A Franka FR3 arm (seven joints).
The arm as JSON. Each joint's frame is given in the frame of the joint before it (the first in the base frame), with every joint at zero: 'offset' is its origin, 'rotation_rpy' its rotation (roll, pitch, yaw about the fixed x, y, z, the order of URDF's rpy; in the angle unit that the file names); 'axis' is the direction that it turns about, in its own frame. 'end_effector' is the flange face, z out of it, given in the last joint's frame.
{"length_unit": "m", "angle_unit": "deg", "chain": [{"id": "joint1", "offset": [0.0, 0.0, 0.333], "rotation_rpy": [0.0, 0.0, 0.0], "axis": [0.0, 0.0, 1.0]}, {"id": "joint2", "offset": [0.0, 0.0, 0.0], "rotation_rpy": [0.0, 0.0, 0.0], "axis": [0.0, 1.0, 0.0]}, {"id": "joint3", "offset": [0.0, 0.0, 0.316], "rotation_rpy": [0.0, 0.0, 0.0], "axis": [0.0, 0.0, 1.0]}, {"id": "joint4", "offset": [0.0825, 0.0, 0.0], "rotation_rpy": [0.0, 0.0, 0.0], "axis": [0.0, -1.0, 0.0]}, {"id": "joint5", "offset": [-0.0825, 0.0, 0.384], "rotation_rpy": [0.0, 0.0, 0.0], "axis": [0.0, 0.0, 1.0]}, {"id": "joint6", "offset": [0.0, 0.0, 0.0], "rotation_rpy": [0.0, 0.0, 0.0], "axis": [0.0, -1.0, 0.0]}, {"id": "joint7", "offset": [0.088, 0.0, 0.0], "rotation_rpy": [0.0, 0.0, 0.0], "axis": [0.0, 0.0, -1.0]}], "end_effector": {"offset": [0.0, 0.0, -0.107], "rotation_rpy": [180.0, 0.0, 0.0]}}
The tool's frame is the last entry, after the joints.
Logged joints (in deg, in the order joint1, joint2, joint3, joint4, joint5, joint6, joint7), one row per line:
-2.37, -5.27, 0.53, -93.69, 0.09, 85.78, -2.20
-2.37, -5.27, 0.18, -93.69, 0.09, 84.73, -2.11
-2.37, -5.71, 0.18, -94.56, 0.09, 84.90, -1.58
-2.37, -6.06, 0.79, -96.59, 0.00, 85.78, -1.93
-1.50, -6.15, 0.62, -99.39, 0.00, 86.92, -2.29
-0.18, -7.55, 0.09, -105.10, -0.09, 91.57, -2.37
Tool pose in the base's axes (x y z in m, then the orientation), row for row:
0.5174, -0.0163, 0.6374, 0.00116, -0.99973, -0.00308, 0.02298
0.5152, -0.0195, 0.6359, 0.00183, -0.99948, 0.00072, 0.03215
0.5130, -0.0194, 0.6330, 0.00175, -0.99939, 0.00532, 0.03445
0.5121, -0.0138, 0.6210, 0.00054, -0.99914, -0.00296, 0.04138
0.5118, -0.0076, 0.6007, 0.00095, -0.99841, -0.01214, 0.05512
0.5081, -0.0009, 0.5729, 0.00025, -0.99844, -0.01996, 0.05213
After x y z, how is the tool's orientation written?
As a quaternion, w x y z.
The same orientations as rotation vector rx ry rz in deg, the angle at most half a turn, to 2 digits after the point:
-179.82, -0.55, 4.13
-179.70, 0.13, 5.78
-179.69, 0.96, 6.19
-179.78, -0.53, 7.45
-179.60, -2.18, 9.92
-179.69, -3.59, 9.38

